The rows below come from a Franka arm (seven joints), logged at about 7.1 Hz.
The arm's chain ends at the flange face. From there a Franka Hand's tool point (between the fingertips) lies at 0.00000 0.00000 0.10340 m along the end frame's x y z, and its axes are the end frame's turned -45 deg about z.
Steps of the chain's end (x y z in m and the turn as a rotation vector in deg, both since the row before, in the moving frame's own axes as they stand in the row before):
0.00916 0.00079 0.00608 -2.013 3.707 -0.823
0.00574 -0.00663 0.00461 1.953 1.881 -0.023
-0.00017 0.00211 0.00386 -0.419 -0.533 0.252
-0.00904 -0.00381 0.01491 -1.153 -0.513 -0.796
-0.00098 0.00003 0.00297 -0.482 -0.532 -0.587
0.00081 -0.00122 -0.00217 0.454 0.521 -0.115
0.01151 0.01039 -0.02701 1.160 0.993 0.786
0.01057 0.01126 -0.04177 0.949 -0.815 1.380
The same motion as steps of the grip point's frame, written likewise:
0.00813 0.01431 0.00580 -4.045 1.198 -0.823
0.01364 -0.00072 0.00449 0.051 2.711 -0.023
-0.00283 0.00122 0.00385 0.081 -0.673 0.252
-0.00582 -0.00825 0.01488 -0.453 -1.178 -0.796
-0.00201 -0.00073 0.00296 0.035 -0.717 -0.587
0.00268 -0.00021 -0.00218 -0.047 0.689 -0.115
0.00354 0.01529 -0.02705 0.118 1.522 0.786
-0.00029 0.01319 -0.04179 1.247 0.095 1.380

